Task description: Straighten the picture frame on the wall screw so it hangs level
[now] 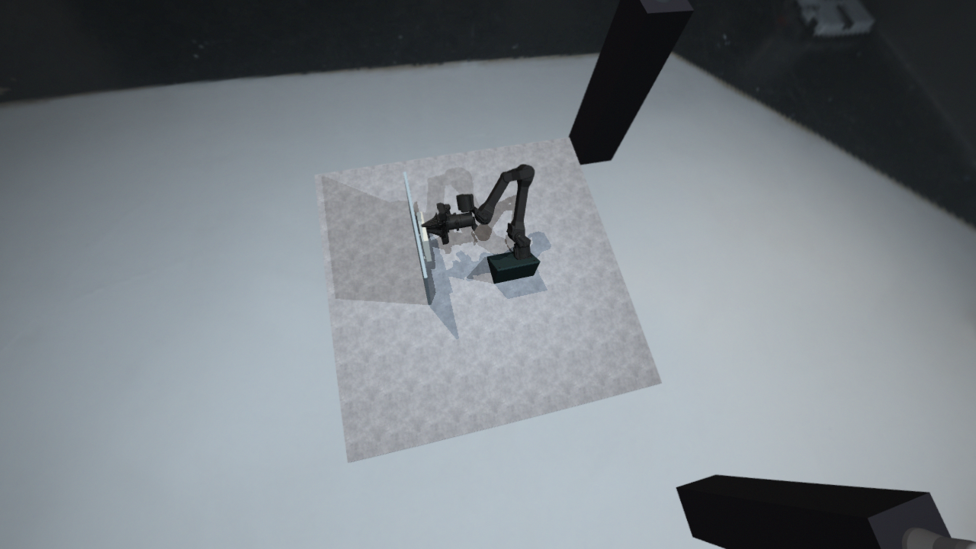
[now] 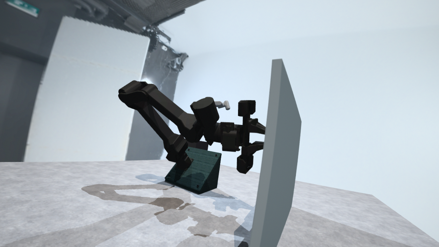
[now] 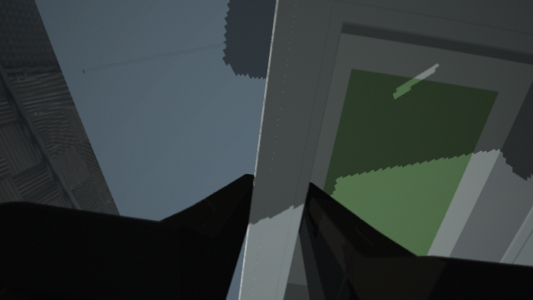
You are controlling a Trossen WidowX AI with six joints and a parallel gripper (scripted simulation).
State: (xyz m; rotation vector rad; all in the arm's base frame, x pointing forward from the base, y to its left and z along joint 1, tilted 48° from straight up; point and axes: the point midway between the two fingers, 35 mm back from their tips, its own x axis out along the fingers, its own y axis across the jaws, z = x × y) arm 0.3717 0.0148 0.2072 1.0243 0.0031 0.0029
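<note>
Right now the picture frame is 5 cm below my gripper tip, 1 cm to the left of it and 1 cm ahead of it. Round my gripper tip: grey-blue wall panel 7 cm below, 2 cm to the left, 2 cm ahead.
</note>
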